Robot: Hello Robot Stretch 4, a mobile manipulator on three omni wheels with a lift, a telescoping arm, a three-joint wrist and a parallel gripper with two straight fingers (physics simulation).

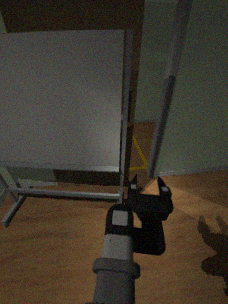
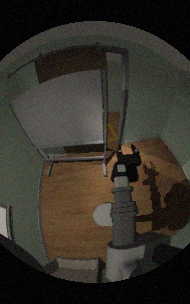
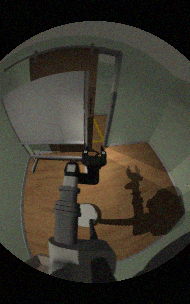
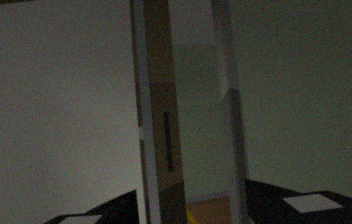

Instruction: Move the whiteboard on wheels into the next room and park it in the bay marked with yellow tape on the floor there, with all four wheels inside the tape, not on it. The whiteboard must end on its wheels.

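Where they show: gripper, fingertip midpoint: [image 1: 147,177] [image 2: 125,144] [image 3: 94,145] [image 4: 191,201]; robot's base, link origin: [image 2: 105,213] [image 3: 84,214].
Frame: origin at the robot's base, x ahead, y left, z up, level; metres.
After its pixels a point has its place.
Observation:
The whiteboard [image 1: 60,100] {x 0.966, y 0.436, z 1.284 m} [image 2: 65,110] {x 0.965, y 0.447, z 1.228 m} [image 3: 45,110] {x 0.963, y 0.498, z 1.221 m} [image 4: 65,110] {x 0.973, y 0.260, z 1.267 m} stands upright on its metal frame at the left, partly in front of a brown door. Its left foot [image 1: 12,211] {x 0.811, y 1.249, z 0.066 m} shows; its wheels are too small or hidden to tell. My gripper [image 1: 147,184] {x 0.476, y -0.093, z 1.142 m} [image 2: 128,149] [image 3: 95,151] [image 4: 191,201] {x 0.476, y -0.093, z 1.142 m} is open and empty, near the whiteboard's right upright [image 4: 147,135] {x 0.978, y 0.012, z 1.170 m}. Contact cannot be told. Part of the yellow tape [image 1: 139,149] {x 2.383, y -0.295, z -0.027 m} [image 2: 112,131] {x 2.205, y -0.326, z -0.027 m} [image 3: 99,130] {x 2.350, y -0.322, z -0.023 m} [image 4: 190,217] {x 3.143, y -0.120, z -0.026 m} shows on the floor through the doorway gap; the rest is hidden.
The brown door [image 1: 75,15] {x 1.398, y 0.410, z 1.777 m} [image 2: 70,62] {x 1.398, y 0.408, z 1.864 m} [image 4: 162,100] {x 1.490, y -0.006, z 1.326 m} hangs behind the whiteboard. A grey door frame post [image 1: 162,105] {x 1.666, y -0.390, z 1.072 m} [image 2: 124,90] {x 1.660, y -0.407, z 1.332 m} [image 3: 113,92] {x 1.628, y -0.405, z 1.346 m} [image 4: 234,125] {x 1.625, y -0.411, z 1.154 m} stands right of the gap. Green wall continues to its right. A grey box [image 2: 75,264] lies low behind.

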